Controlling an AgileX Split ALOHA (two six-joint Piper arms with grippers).
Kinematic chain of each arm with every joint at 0, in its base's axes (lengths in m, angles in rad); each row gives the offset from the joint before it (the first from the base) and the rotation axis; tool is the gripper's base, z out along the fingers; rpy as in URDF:
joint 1: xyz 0 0 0.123 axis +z
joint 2: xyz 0 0 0 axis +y
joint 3: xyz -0.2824 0 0.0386 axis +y
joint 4: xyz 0.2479 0 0.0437 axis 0.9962 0 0.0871
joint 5: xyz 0 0 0 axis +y
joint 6: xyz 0.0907 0 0.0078 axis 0.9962 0 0.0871
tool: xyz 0 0 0 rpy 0 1.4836 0
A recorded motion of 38 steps. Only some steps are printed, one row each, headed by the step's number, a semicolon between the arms.
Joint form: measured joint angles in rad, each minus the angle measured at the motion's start. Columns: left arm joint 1, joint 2, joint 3, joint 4, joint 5, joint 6; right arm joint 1, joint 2, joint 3, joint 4, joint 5, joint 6.
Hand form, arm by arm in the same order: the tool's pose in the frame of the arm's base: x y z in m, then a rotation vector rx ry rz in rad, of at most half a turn. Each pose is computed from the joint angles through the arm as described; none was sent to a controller.
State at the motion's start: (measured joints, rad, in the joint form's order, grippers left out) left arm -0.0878 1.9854 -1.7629 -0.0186 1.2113 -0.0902; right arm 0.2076 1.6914 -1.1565 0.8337 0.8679 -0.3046
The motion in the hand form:
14: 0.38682 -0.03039 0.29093 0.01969 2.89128 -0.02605; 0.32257 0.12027 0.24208 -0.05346 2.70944 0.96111
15: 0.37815 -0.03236 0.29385 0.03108 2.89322 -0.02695; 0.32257 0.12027 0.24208 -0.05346 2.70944 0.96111
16: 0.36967 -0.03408 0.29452 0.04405 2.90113 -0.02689; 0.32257 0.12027 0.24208 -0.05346 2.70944 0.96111
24: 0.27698 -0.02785 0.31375 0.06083 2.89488 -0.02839; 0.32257 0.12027 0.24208 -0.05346 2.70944 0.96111
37: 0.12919 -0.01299 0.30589 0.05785 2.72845 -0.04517; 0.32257 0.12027 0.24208 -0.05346 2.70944 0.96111
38: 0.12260 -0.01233 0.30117 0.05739 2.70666 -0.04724; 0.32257 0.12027 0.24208 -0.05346 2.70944 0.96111
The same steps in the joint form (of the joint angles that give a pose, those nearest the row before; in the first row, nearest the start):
14: 0.0094 -0.1394 0.1119 0.0186 0.0010 0.0254; 0.0000 0.0000 0.0000 -0.0062 0.0000 0.0000
15: 0.0024 -0.1710 0.1453 0.0186 0.0010 0.0263; 0.0000 0.0000 0.0000 -0.0062 0.0000 0.0000
16: -0.0041 -0.1993 0.1817 0.0186 0.0010 0.0286; 0.0000 0.0000 0.0000 -0.0062 0.0000 0.0000
24: -0.0124 -0.5342 0.5098 0.0186 0.0019 0.0320; 0.0000 0.0000 0.0000 -0.0062 0.0000 0.0000
37: -0.0124 -1.1327 0.9723 0.0186 -0.0288 0.0324; 0.0000 0.0000 0.0000 -0.0062 0.0000 0.0000
38: -0.0125 -1.1685 1.0071 0.0186 -0.0497 0.0323; 0.0000 0.0000 0.0000 -0.0062 0.0000 0.0000

